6 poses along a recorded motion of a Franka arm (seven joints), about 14 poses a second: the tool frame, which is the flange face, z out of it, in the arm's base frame.
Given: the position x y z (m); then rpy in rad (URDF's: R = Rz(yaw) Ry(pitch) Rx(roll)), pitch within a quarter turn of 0, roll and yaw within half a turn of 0.
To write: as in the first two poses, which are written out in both.
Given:
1: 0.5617 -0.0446 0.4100 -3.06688 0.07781 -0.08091
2: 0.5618 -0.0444 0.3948 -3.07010 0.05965 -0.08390
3: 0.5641 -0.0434 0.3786 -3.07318 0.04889 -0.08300
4: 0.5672 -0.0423 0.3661 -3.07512 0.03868 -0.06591
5: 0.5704 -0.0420 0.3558 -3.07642 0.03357 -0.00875
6: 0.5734 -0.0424 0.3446 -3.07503 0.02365 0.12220
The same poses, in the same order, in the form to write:
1: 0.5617 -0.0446 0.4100 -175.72 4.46 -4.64
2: 0.5618 -0.0444 0.3948 -175.90 3.42 -4.81
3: 0.5641 -0.0434 0.3786 -176.08 2.80 -4.76
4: 0.5672 -0.0423 0.3661 -176.19 2.22 -3.78
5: 0.5704 -0.0420 0.3558 -176.27 1.92 -0.50
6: 0.5734 -0.0424 0.3446 -176.19 1.36 7.00
